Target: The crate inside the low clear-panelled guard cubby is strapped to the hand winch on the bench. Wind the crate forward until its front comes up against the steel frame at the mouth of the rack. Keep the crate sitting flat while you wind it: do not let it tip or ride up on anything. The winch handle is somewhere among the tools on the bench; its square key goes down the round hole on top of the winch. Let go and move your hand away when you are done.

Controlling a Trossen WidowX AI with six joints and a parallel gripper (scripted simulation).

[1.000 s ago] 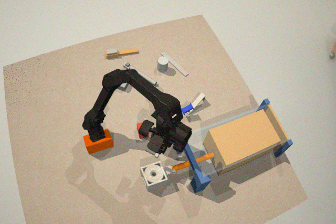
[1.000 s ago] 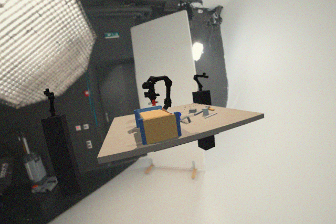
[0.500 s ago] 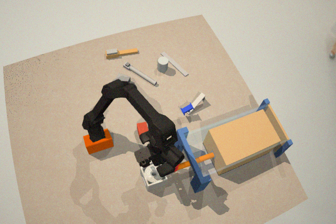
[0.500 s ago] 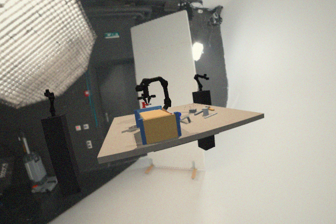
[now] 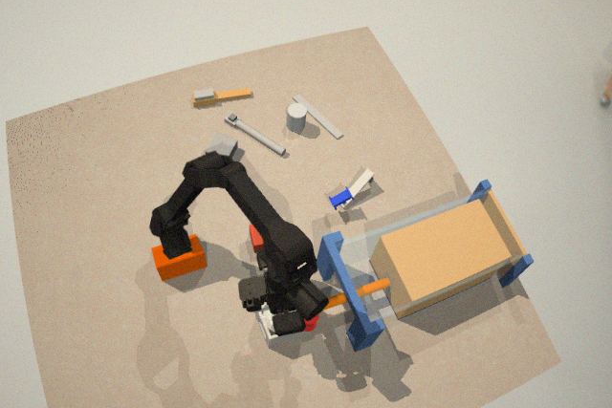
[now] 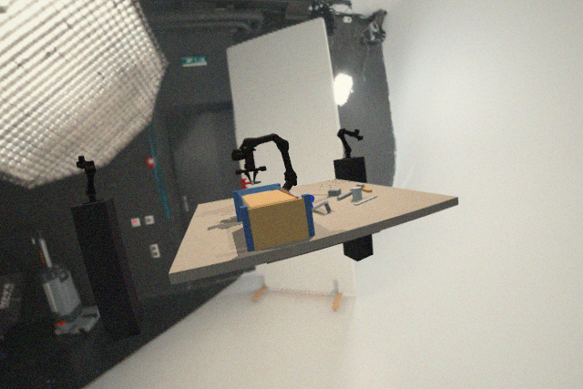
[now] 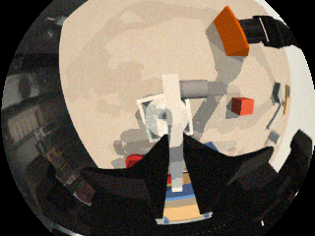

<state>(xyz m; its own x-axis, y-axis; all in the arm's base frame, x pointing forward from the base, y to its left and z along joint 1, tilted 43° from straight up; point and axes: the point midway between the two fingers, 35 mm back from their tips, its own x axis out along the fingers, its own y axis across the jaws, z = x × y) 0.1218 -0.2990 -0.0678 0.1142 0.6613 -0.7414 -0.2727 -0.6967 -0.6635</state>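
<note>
The red knob lies 5 cm to the right of my gripper tip, 4 cm ahead of it and 2 cm above it. Round my gripper tip: hand winch: 13 cm below, 1 cm to the right, 1 cm behind; blue steel frame: 16 cm ahead, 6 cm below, 3 cm to the right; red-knobbed winch handle: 1 cm to the right, 1 cm ahead, 1 cm above.
</note>
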